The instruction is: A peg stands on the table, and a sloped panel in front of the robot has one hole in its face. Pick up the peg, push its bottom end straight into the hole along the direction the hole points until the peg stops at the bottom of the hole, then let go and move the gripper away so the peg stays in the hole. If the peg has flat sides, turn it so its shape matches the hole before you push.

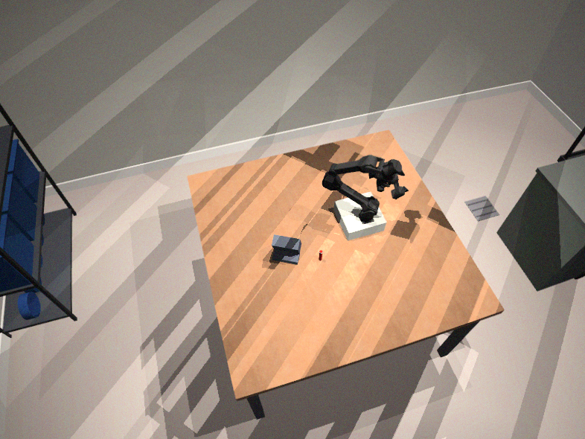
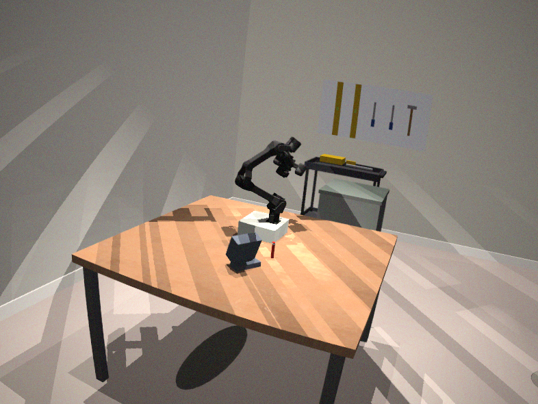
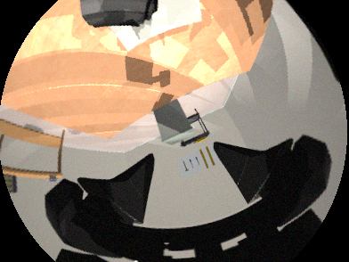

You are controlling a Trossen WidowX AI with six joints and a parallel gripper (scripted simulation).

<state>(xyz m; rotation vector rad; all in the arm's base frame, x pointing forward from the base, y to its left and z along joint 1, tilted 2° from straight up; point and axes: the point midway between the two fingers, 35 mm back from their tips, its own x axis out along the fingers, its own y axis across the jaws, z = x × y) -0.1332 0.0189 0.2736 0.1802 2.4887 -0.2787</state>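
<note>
My gripper tip is now 440 mm short of the red peg, 100 mm to the right of it and 280 mm above it. Round my gripper tip: sloped panel (590 mm ahead, 10 mm to the left, 250 mm below).
</note>
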